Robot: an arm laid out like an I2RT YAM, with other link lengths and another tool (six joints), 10 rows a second.
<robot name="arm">
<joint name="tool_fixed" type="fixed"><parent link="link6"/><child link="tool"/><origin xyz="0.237 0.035 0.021" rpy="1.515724 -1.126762 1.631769"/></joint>
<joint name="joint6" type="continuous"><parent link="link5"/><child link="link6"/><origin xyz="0.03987 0 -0.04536" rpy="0 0 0"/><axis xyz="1 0 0"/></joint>
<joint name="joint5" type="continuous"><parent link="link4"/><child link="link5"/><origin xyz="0.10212 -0.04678 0.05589" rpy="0 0 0"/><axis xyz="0 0 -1"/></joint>
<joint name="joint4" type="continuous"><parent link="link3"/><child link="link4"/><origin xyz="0.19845 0.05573 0.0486" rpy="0 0 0"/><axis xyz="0 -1 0"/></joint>
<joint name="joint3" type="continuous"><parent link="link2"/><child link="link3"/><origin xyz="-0.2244 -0.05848 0" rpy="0 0 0"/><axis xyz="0 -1 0"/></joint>
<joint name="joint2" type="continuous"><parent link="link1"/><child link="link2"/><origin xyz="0.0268 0.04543 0.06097" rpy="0 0 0"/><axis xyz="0 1 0"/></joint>
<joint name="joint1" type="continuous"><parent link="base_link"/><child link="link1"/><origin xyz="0 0 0.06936" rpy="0 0 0"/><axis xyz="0 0 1"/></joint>
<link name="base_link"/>
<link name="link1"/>
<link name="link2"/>
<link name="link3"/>
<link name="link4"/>
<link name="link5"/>
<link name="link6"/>
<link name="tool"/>
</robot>
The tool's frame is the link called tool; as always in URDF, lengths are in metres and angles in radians. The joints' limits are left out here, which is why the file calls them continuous.
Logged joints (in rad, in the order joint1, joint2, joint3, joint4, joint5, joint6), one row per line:
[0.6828 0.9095 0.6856 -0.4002 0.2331 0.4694]
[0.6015 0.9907 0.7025 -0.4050 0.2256 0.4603]
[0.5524 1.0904 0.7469 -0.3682 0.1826 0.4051]
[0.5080 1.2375 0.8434 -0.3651 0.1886 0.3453]
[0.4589 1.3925 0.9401 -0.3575 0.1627 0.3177]
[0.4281 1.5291 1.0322 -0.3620 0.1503 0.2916]
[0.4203 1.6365 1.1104 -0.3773 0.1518 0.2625]
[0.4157 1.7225 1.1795 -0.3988 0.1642 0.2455]
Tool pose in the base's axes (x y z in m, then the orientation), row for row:
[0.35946 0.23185 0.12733 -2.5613 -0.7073 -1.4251]
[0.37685 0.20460 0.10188 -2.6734 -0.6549 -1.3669]
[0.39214 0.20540 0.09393 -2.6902 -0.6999 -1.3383]
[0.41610 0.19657 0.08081 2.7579 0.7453 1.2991]
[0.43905 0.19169 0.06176 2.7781 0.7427 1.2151]
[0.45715 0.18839 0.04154 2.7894 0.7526 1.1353]
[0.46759 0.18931 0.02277 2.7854 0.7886 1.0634]
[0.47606 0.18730 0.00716 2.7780 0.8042 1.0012]
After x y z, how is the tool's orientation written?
As a rotation vector, in radians.
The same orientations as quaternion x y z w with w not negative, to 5 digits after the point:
[-0.84777 -0.23411 -0.47169 0.06315]
[-0.86941 -0.21298 -0.44452 0.03420]
[-0.87164 -0.22677 -0.43362 0.02822]
[0.87878 0.23748 0.41395 0.00163]
[0.88985 0.23789 0.38921 0.00987]
[0.89843 0.24240 0.36567 0.01869]
[0.90280 0.25560 0.34467 0.02878]
[0.90696 0.26255 0.32687 0.04055]

